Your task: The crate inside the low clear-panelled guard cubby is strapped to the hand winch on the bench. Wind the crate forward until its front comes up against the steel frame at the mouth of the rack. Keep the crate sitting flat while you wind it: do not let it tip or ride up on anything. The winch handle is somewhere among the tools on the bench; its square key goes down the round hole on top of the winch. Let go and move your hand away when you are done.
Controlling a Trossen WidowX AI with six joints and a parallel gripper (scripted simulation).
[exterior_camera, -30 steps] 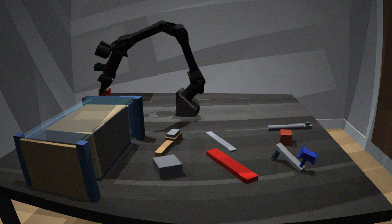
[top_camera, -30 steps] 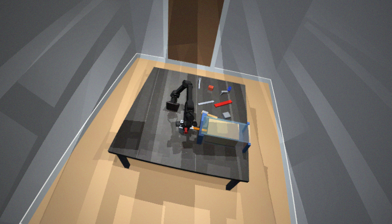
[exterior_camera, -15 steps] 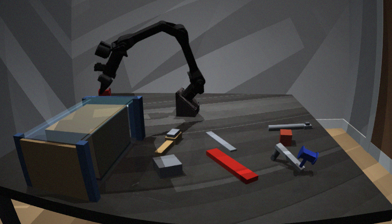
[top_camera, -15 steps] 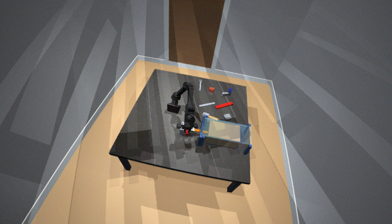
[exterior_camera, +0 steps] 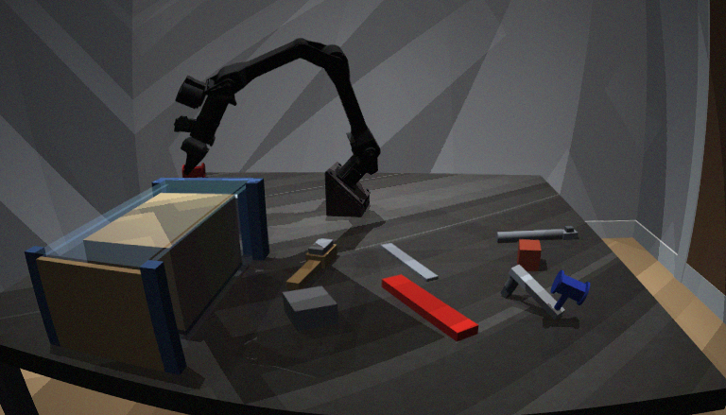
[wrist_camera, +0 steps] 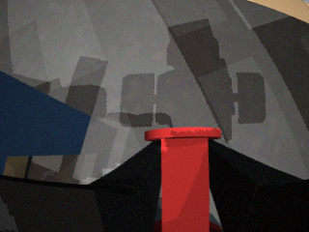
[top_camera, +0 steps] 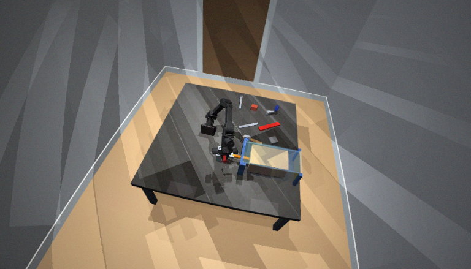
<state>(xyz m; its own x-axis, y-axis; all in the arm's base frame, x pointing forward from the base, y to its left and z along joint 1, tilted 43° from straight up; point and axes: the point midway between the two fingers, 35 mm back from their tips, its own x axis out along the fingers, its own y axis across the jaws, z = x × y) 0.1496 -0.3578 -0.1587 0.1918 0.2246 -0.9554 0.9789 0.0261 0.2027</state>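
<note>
Now: gripper tip 40 mm past the grey winch, 110 mm to the right of it and 110 mm above it. The rest, counted from my gripper tip: clear-panelled cubby: 380 mm ahead, 70 mm to the left, 30 mm below; red spool-shaped grip: 20 mm to the left, 10 mm below; wooden-handled tool: 230 mm ahead, 330 mm to the left, 130 mm below.
</note>
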